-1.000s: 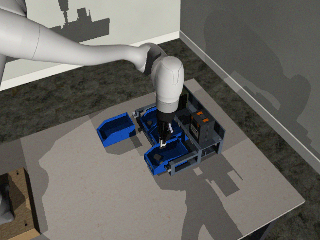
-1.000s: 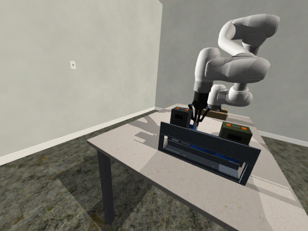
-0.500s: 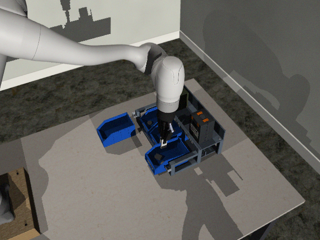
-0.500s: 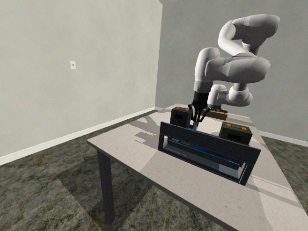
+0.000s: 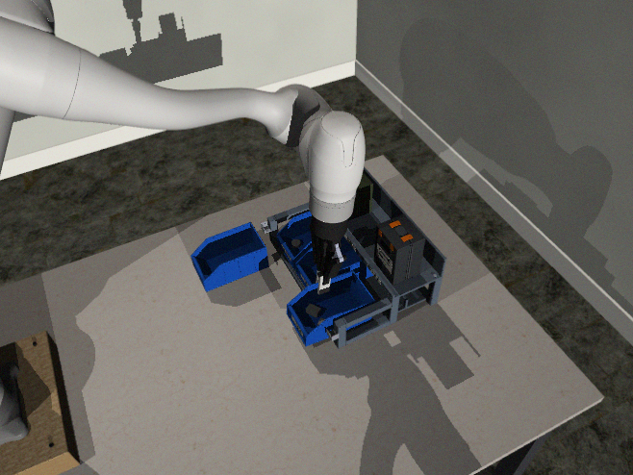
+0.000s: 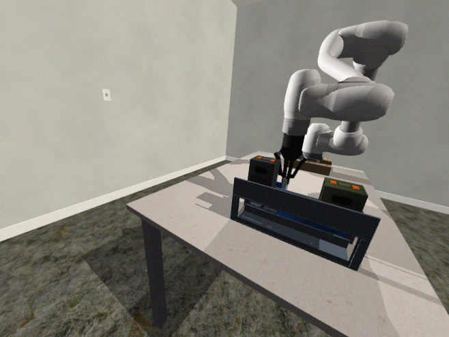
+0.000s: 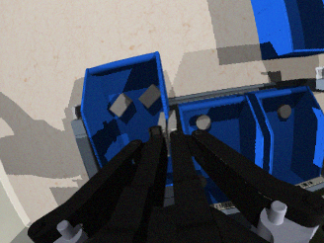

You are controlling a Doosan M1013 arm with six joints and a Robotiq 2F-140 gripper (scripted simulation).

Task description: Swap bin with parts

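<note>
Now: hand 11 cm short of the shelf's lower level, 9 cm above it and 7 cm to the right of it. The rest, counted from my hand: green box (18 cm to the left, 17 cm ahead, 6 cm above); shelf back panel (24 cm ahead, 7 cm to the left, 4 cm above).
</note>
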